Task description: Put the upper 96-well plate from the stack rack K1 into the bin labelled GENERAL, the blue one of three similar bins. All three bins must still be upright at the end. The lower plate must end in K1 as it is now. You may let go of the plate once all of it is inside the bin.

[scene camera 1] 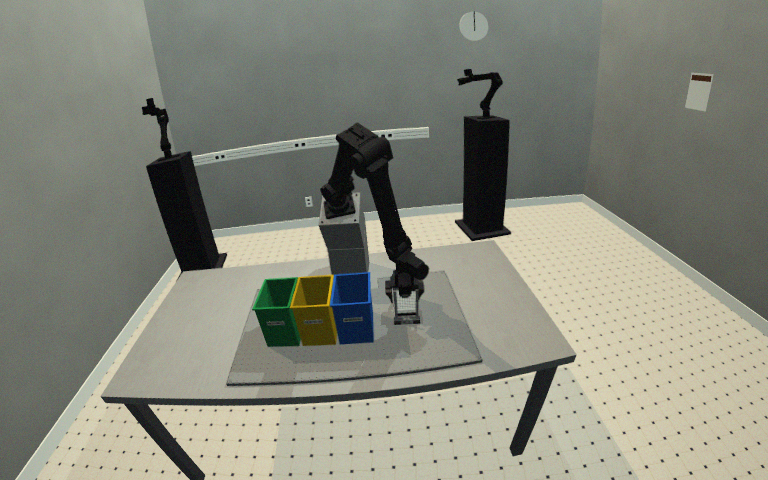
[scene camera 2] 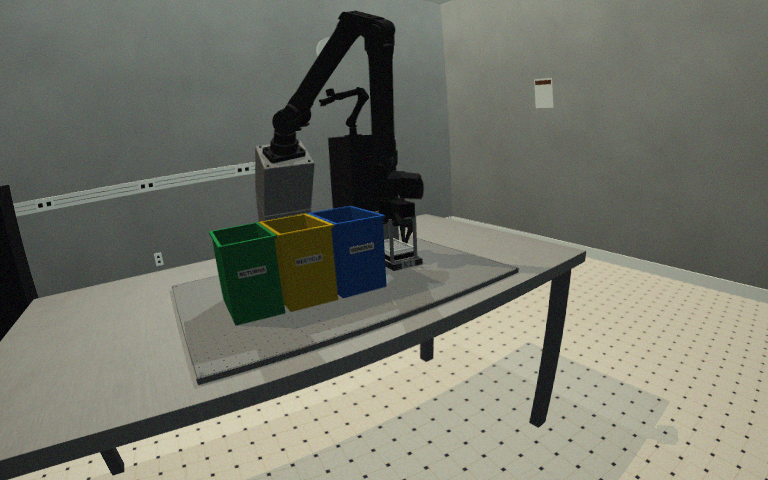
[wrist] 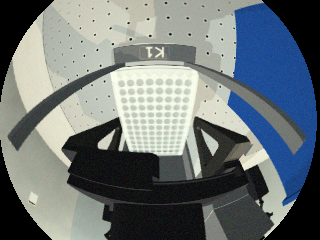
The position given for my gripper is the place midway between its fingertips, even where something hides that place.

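My gripper [wrist: 158, 120] visible. Blue general bin [scene camera 2: 358, 245] [scene camera 1: 354, 321]. Green bin [scene camera 2: 247, 265] [scene camera 1: 277, 322]. White 96-well plate [wrist: 168, 139].
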